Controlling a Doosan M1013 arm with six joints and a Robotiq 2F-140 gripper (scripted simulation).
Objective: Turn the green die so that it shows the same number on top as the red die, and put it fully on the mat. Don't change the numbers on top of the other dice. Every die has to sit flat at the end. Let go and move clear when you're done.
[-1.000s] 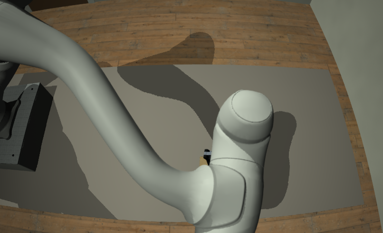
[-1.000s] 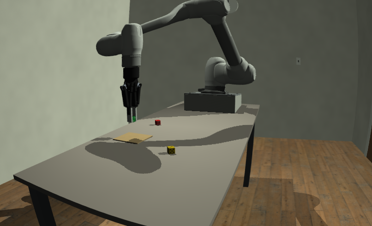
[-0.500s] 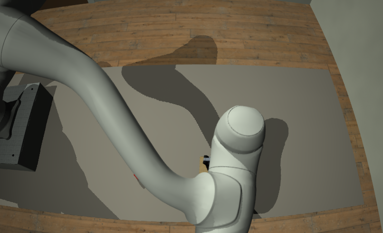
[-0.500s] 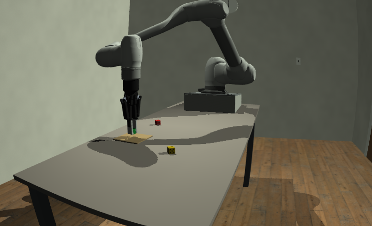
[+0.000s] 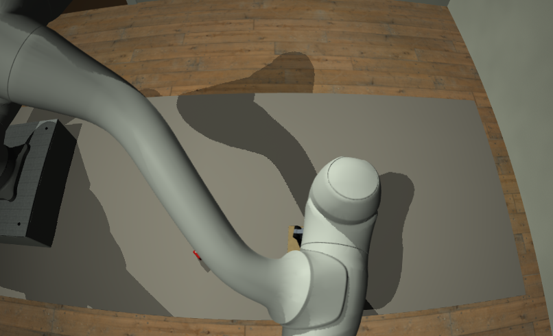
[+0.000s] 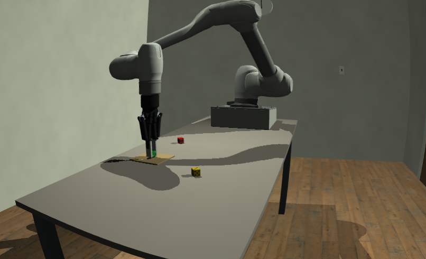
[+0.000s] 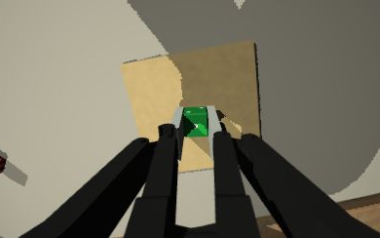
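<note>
Right now my hand is 20 mm above the green die. From my hand the other things lie so: tan mat (40 mm below); then red die (290 mm behind, 30 mm below); then yellow die (130 mm ahead, 240 mm to the left, 30 mm below).
</note>
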